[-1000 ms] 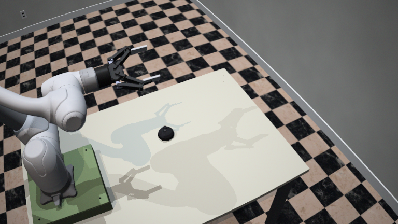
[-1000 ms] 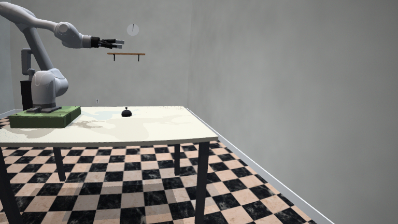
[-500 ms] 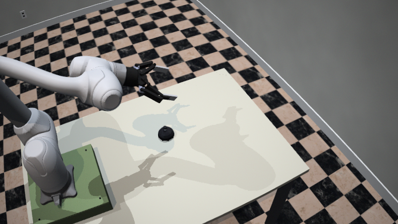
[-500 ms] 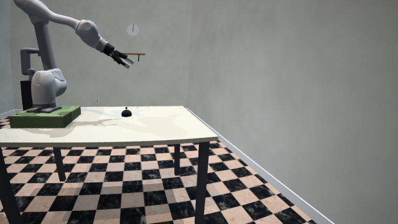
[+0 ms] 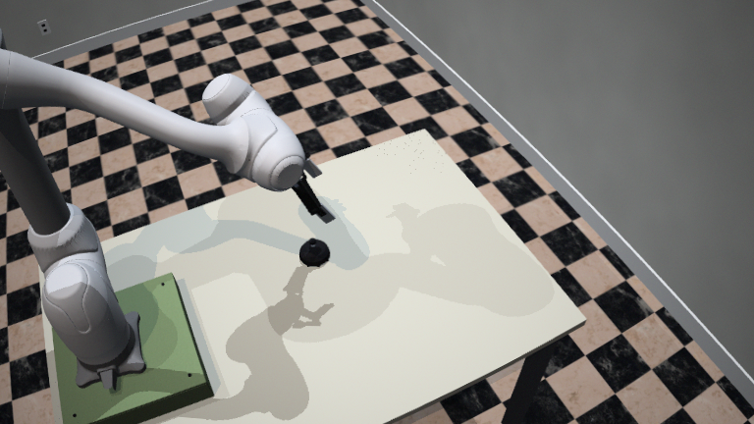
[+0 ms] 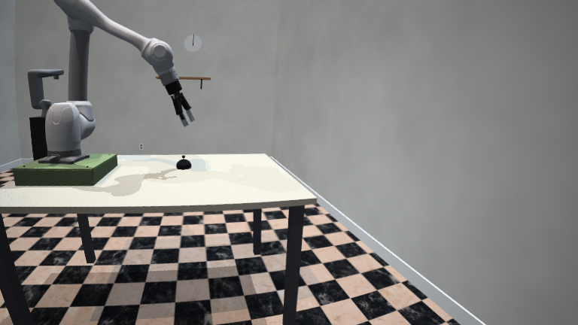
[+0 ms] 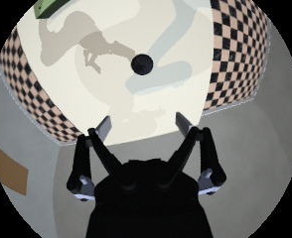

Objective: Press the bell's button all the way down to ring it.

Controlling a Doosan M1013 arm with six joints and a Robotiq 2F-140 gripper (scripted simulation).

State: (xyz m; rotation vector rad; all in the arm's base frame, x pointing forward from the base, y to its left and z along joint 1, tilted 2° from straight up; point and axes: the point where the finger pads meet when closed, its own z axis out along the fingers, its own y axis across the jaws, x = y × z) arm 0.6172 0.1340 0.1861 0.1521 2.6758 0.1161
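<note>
Now: hand 21 cm above the black dome bell, 4 cm past it and 3 cm to the right of it.
</note>
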